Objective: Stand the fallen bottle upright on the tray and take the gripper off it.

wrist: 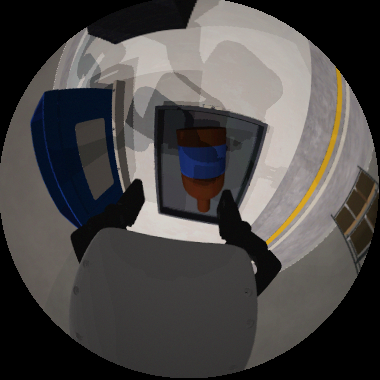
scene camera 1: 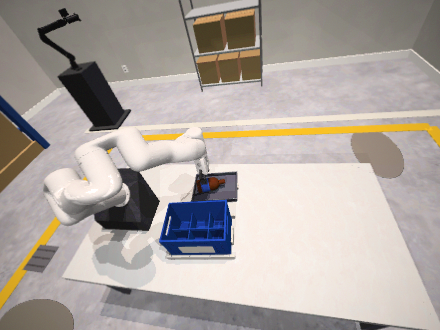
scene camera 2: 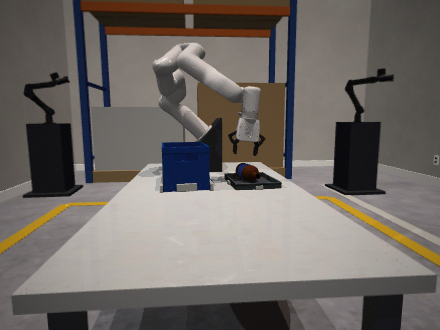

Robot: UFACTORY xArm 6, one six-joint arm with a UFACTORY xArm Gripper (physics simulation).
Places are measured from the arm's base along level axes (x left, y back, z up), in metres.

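Pixels of known places: gripper, fingertip midpoint: (wrist: 180, 194) (scene camera 1: 205, 177) (scene camera 2: 244, 154); arm's base at its link origin: (scene camera 1: 119, 193) (scene camera 2: 204, 134).
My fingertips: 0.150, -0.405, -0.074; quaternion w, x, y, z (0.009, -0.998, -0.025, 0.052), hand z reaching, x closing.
Note:
Ahead of a thing's pixels: the offset from my fingertips to its middle, as dx, dy, dz.
The brown bottle @[+0.021, -0.012, -0.082] (scene camera 1: 215, 183) (scene camera 2: 248, 173) (wrist: 202, 162) with a blue label lies on its side in the dark, low-walled tray @[+0.022, -0.029, -0.112] (scene camera 1: 228, 193) (scene camera 2: 270, 184) (wrist: 170, 192). Its neck points right in scene camera 1, toward the camera in scene camera 2, and down in the wrist view. My gripper (scene camera 1: 202, 174) (scene camera 2: 245, 152) (wrist: 180, 194) is open, with nothing between its fingers. It points down and hangs above the tray and bottle, with a gap below its fingertips in scene camera 2. In the wrist view the right fingertip appears beside the neck.
A tall blue crate @[-0.271, -0.004, -0.037] (scene camera 1: 226, 244) (scene camera 2: 185, 167) (wrist: 54, 150) with compartments stands next to the tray, on the left in scene camera 2 and the wrist view. The arm's black base block (scene camera 1: 142, 212) stands at the table's robot end. A shelf rack (scene camera 1: 222, 10) stands by the wall.

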